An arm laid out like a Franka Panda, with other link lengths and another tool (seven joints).
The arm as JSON. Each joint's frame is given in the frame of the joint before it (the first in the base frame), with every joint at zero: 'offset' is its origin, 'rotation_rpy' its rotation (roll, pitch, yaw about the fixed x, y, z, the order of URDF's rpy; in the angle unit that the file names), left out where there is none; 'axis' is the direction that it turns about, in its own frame. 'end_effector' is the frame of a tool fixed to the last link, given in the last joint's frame.
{
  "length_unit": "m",
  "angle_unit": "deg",
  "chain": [
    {
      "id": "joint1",
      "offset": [
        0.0,
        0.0,
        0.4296
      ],
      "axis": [
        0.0,
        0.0,
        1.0
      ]
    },
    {
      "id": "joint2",
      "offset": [
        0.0,
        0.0,
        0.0
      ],
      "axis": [
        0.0,
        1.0,
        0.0
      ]
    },
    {
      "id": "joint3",
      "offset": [
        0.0,
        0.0,
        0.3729
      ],
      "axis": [
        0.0,
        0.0,
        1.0
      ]
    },
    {
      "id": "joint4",
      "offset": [
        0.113,
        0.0,
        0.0
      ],
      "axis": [
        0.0,
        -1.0,
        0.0
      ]
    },
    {
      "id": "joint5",
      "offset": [
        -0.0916,
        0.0,
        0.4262
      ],
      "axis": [
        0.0,
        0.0,
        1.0
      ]
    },
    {
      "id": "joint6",
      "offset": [
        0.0,
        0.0,
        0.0
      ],
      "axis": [
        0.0,
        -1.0,
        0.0
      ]
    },
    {
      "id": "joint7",
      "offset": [
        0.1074,
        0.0,
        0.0
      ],
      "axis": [
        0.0,
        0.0,
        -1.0
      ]
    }
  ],
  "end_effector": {
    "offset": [
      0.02,
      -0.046,
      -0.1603
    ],
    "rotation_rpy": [
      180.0,
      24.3,
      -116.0
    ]
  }
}
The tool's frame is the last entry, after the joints.
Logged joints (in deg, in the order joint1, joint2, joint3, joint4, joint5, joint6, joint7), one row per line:
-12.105, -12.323, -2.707, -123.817, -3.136, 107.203, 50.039
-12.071, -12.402, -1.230, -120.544, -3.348, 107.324, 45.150
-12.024, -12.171, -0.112, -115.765, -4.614, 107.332, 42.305
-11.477, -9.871, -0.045, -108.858, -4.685, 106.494, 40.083
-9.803, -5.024, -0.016, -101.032, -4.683, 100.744, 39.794
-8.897, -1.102, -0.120, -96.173, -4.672, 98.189, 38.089
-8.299, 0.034, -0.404, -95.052, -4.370, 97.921, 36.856
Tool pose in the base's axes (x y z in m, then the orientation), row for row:
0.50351, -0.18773, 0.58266, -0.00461, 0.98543, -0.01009, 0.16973
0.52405, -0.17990, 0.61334, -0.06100, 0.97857, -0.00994, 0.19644
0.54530, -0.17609, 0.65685, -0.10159, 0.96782, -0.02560, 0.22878
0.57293, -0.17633, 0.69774, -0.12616, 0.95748, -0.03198, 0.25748
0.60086, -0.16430, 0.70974, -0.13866, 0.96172, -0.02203, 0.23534
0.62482, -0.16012, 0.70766, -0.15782, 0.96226, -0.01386, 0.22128
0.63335, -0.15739, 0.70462, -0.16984, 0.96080, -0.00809, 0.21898
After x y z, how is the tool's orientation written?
As a quaternion, x y z w.
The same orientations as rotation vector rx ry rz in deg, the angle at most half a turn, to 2 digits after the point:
-0.75, 160.45, -1.64
-9.79, 157.03, -1.60
-16.02, 152.66, -4.04
-19.61, 148.79, -4.97
-21.80, 151.17, -3.46
-24.99, 152.38, -2.19
-26.93, 152.33, -1.28

